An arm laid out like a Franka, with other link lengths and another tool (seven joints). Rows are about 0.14 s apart.
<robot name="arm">
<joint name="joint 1" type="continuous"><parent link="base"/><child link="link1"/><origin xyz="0.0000 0.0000 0.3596" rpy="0.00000 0.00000 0.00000"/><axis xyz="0 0 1"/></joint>
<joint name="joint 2" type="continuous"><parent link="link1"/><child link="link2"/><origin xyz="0.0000 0.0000 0.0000" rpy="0.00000 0.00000 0.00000"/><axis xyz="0 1 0"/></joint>
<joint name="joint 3" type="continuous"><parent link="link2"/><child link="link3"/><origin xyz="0.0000 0.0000 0.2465" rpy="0.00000 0.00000 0.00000"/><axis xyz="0 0 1"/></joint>
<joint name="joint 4" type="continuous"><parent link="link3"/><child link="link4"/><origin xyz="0.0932 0.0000 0.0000" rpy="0.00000 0.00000 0.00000"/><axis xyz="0 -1 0"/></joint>
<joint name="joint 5" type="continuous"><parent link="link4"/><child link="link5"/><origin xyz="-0.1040 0.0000 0.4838" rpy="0.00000 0.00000 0.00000"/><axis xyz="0 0 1"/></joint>
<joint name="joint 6" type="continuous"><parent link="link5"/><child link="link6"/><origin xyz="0.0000 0.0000 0.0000" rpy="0.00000 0.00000 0.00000"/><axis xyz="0 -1 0"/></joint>
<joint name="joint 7" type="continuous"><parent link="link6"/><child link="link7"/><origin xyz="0.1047 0.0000 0.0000" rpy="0.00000 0.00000 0.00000"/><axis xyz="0 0 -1"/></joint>
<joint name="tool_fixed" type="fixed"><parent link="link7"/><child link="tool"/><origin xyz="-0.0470 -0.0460 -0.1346" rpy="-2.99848 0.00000 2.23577"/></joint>
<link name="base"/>
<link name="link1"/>
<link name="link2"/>
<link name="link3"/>
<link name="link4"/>
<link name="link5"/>
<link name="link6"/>
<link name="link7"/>
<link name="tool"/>
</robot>
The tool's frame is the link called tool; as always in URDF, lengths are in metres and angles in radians. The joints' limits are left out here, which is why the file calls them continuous.
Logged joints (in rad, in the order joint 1, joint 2, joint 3, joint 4, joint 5, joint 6, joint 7), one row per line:
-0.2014 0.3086 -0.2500 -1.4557 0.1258 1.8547 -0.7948
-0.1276 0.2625 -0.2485 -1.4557 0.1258 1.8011 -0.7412
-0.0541 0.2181 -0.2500 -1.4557 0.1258 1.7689 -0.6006
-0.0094 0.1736 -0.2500 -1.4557 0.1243 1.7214 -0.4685
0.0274 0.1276 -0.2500 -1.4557 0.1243 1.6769 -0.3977
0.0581 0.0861 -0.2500 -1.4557 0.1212 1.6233 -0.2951
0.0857 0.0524 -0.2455 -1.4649 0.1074 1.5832 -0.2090
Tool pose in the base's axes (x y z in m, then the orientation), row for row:
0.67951 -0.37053 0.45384 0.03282 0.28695 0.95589 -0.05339
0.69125 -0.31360 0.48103 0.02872 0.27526 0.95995 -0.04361
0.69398 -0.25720 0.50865 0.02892 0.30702 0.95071 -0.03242
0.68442 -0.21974 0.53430 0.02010 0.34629 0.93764 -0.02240
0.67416 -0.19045 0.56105 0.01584 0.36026 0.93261 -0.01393
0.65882 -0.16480 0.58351 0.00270 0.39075 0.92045 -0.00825
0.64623 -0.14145 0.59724 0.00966 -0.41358 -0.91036 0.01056
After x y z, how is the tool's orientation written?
As a quaternion, w x y z.
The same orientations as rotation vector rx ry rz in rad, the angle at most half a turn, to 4 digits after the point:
0.8831 2.9419 -0.1643
0.8493 2.9618 -0.1346
0.9472 2.9330 -0.1000
1.0742 2.9086 -0.0695
1.1205 2.9007 -0.0433
1.2255 2.8867 -0.0259
-1.2914 -2.8425 0.0330

